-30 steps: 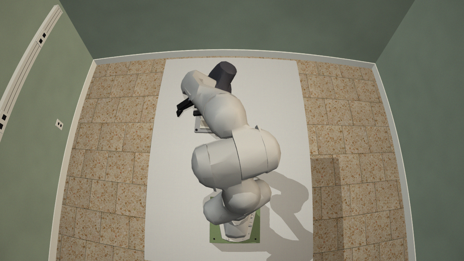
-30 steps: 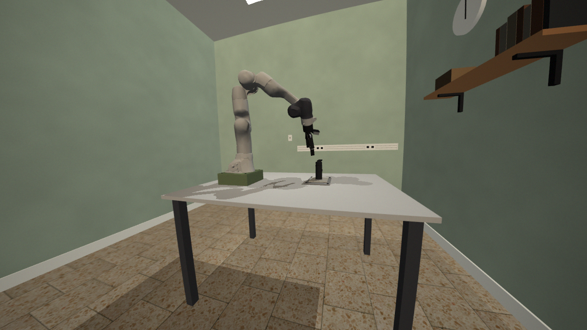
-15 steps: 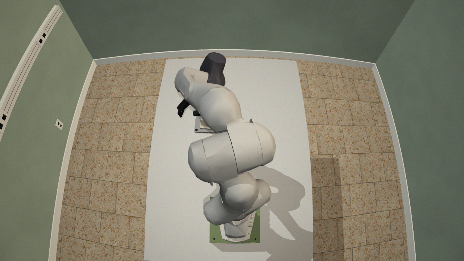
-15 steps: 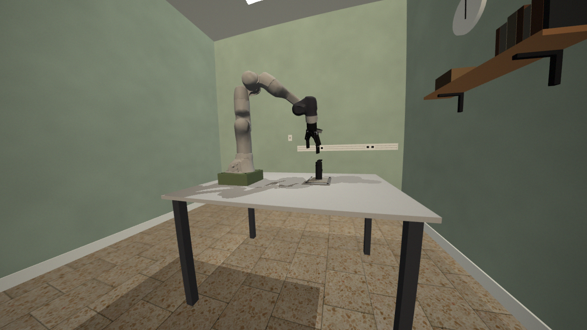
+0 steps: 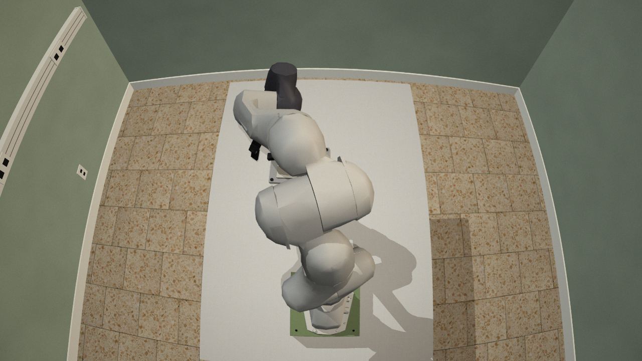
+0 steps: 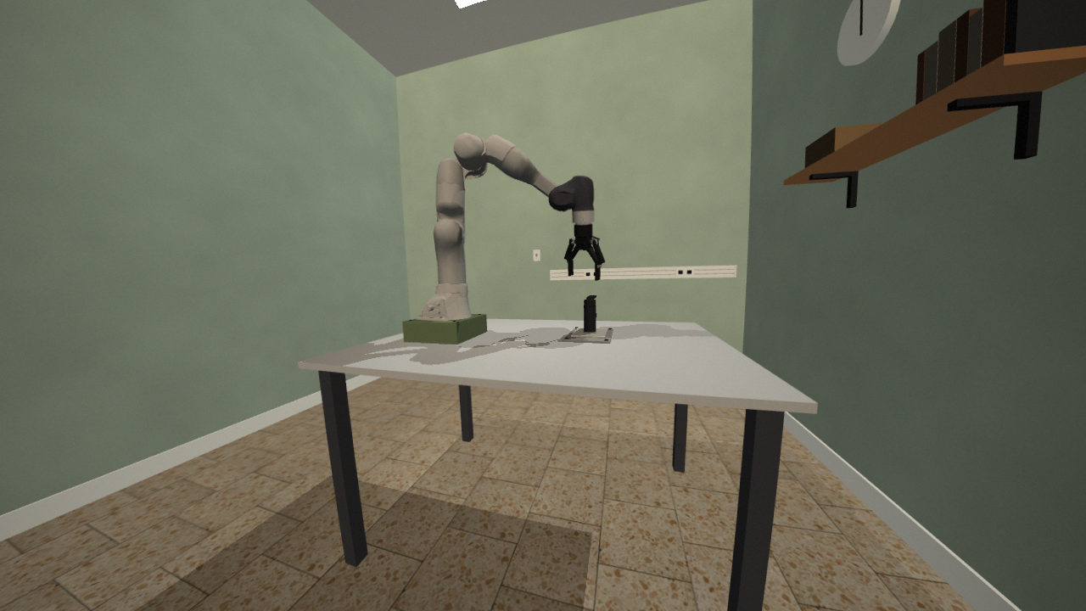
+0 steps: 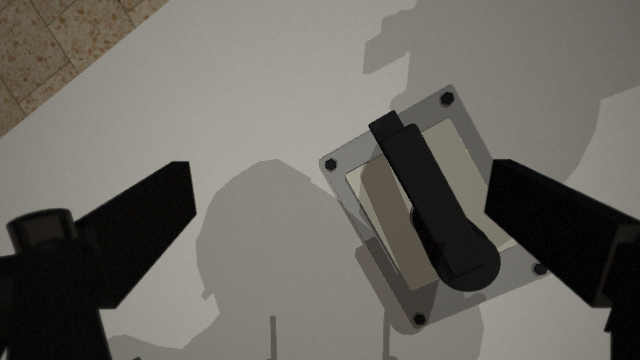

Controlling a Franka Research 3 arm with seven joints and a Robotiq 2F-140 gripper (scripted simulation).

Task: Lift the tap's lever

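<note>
My hand is 9 cm above the dark lever, 5 cm to the left of it and 4 cm short of it. Round my hand: tap (13 cm below, 8 cm to the right, 4 cm ahead); then plate (24 cm below, 10 cm to the right, 4 cm ahead).
</note>
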